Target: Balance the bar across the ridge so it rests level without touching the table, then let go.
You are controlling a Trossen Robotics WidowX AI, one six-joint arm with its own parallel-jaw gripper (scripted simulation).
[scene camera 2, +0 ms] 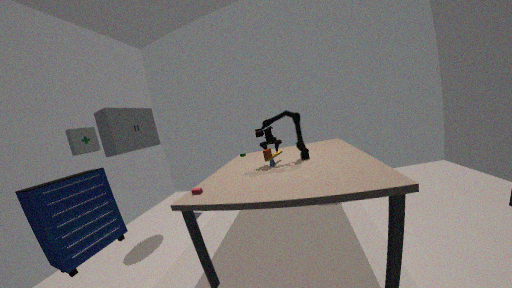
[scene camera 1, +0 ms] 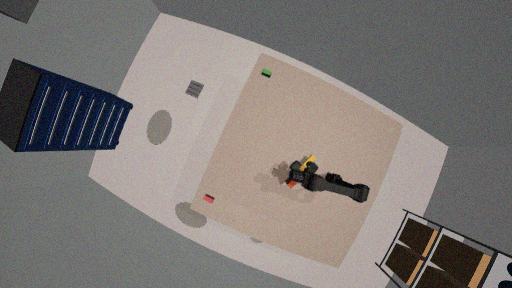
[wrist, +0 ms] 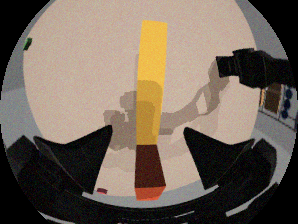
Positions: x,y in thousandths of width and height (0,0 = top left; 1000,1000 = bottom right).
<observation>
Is my gripper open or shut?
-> Open.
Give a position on a bar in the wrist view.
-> At 502,815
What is my gripper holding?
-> Nothing.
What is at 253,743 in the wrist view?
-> My gripper.
</observation>
